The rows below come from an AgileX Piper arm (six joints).
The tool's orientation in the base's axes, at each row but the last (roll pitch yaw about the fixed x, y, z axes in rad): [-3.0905, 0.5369, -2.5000]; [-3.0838, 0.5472, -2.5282]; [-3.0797, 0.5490, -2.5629]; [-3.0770, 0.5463, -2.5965]
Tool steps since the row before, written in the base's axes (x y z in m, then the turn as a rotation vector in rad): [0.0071, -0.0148, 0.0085, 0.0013, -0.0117, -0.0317]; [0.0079, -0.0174, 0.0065, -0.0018, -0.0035, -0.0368]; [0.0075, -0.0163, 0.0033, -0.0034, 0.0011, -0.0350]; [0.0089, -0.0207, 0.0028, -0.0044, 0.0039, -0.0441]
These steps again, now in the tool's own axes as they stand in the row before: [-0.0016, -0.0165, -0.0081, 0.0213, -0.0089, 0.0247]; [-0.0003, -0.0192, -0.0063, 0.0221, -0.0001, 0.0297]; [0.0005, -0.0180, -0.0031, 0.0202, 0.0045, 0.0285]; [0.0012, -0.0225, -0.0026, 0.0244, 0.0080, 0.0363]
